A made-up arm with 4 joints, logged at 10 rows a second.
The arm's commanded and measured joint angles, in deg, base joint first. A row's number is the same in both.
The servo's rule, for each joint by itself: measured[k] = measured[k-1] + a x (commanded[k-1-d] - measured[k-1]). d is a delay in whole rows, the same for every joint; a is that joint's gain. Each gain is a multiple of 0.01, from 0.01 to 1. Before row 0 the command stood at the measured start. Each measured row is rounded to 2 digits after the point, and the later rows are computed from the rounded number. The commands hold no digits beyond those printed.
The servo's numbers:
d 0
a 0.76 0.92 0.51 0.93
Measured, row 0:
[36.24 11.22 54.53 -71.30]
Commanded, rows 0 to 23:
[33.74 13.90 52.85 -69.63]
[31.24 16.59 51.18 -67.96]
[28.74 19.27 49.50 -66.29]
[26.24 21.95 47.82 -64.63]
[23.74 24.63 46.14 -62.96]
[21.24 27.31 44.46 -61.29]
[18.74 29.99 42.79 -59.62]
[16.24 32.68 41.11 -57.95]
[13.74 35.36 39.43 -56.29]
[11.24 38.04 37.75 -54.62]
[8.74 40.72 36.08 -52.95]
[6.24 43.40 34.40 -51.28]
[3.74 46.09 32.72 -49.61]
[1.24 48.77 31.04 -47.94]
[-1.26 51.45 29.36 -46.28]
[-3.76 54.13 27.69 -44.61]
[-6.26 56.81 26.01 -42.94]
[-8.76 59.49 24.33 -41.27]
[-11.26 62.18 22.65 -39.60]
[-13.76 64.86 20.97 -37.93]
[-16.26 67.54 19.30 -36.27]
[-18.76 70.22 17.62 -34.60]
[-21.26 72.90 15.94 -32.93]
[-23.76 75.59 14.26 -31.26]
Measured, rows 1 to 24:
[34.34 13.69 53.67 -69.75]
[31.98 16.36 52.40 -68.09]
[29.52 19.04 50.92 -66.42]
[27.03 21.72 49.34 -64.76]
[24.53 24.40 47.71 -63.09]
[22.03 27.08 46.05 -61.42]
[19.53 29.76 44.39 -59.75]
[17.03 32.45 42.72 -58.08]
[14.53 35.13 41.04 -56.42]
[12.03 37.81 39.36 -54.75]
[9.53 40.49 37.69 -53.08]
[7.03 43.17 36.01 -51.41]
[4.53 45.86 34.33 -49.74]
[2.03 48.54 32.65 -48.07]
[-0.47 51.22 30.97 -46.41]
[-2.97 53.90 29.30 -44.74]
[-5.47 56.58 27.62 -43.07]
[-7.97 59.26 25.94 -41.40]
[-10.47 61.95 24.26 -39.73]
[-12.97 64.63 22.58 -38.06]
[-15.47 67.31 20.91 -36.40]
[-17.97 69.99 19.23 -34.73]
[-20.47 72.67 17.55 -33.06]
[-22.97 75.36 15.87 -31.39]

